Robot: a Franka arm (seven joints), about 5 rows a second.
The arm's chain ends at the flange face. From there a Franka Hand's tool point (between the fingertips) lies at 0.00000 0.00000 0.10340 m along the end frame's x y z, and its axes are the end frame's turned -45 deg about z.
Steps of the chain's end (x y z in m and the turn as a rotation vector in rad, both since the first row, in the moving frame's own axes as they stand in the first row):
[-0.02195, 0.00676, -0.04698, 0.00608, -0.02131, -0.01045]
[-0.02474, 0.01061, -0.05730, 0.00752, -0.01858, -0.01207]
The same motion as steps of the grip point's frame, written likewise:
[-0.02142, -0.01274, -0.04701, 0.01937, -0.01077, -0.01045]
[-0.02582, -0.01189, -0.05732, 0.01846, -0.00782, -0.01207]

